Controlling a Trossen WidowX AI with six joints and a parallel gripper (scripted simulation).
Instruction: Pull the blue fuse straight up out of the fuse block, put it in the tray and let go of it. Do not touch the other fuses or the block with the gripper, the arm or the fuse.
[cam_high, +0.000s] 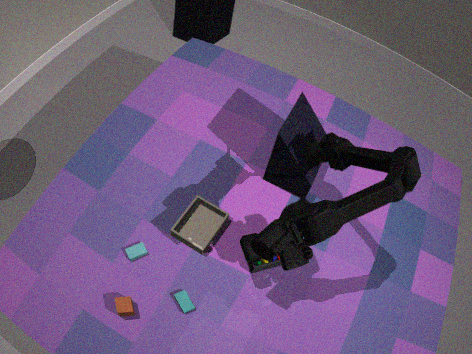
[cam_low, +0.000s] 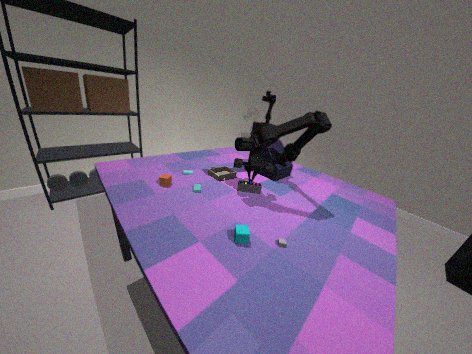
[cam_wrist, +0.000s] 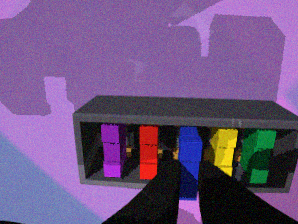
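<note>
Now: gripper tip 3 cm above the red fuse, 1 cm to the right of it and 1 cm past it. From my gripper tip the other things lie so: purple fuse: 3 cm below, 3 cm behind, 2 cm to the left; blue fuse: 1 cm below; yellow fuse: 3 cm below, 1 cm to the right, 1 cm ahead.
</note>
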